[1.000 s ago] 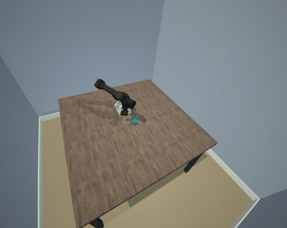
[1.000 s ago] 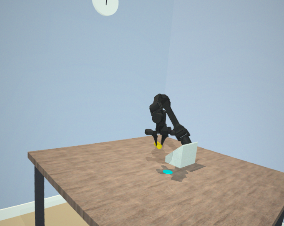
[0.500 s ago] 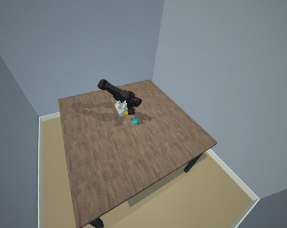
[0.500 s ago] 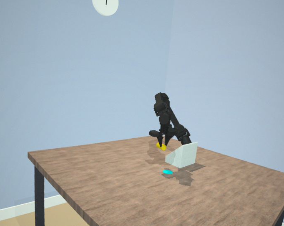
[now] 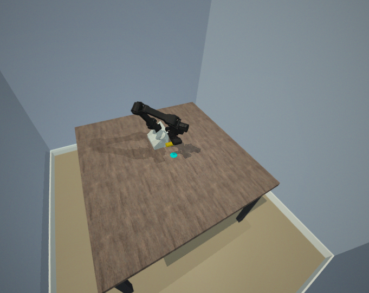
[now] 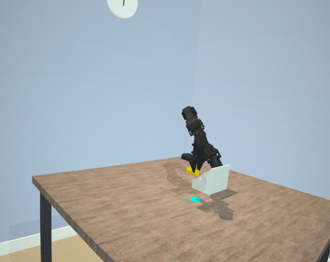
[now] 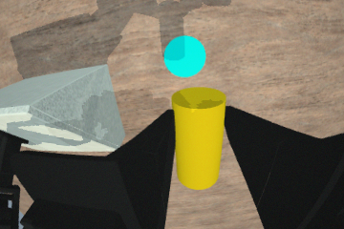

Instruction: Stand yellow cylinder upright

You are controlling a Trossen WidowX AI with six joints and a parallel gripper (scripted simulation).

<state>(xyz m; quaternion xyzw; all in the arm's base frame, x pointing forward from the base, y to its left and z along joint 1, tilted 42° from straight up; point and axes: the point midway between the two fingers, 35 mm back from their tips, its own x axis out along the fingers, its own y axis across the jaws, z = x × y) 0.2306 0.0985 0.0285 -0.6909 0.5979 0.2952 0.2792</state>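
Now: gripper tip 14 cm above the cyan circle and 2 cm to the right of it. Round my gripper tip: yellow tall cylinder (2 cm to the right).
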